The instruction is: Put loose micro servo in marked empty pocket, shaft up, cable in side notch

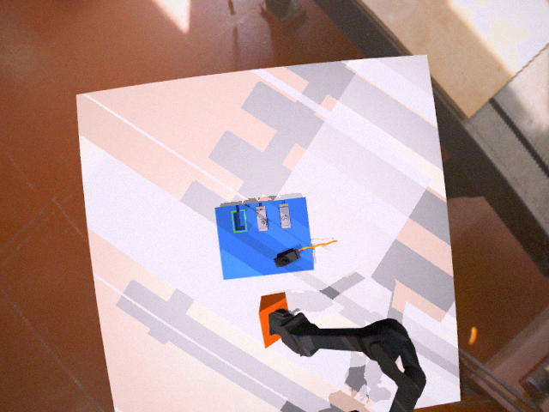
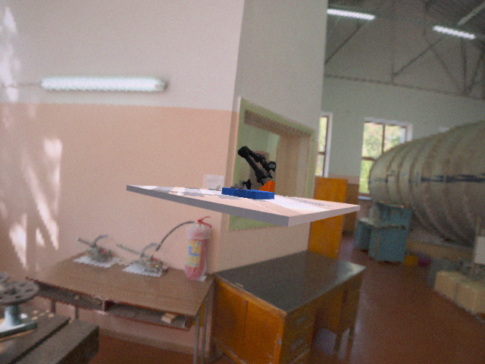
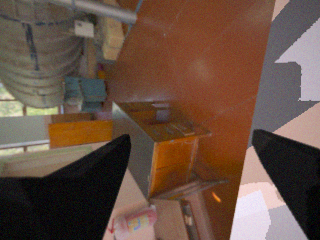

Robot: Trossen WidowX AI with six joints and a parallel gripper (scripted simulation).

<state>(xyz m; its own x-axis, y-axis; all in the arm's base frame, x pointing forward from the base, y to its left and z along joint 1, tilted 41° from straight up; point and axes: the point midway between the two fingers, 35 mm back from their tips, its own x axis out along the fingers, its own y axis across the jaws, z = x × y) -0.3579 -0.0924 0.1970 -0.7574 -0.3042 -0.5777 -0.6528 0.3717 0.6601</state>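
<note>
Now: the blue deck 59 cm ahead of my gripper tip, 22 cm to the left of it and 17 cm below it.
</note>
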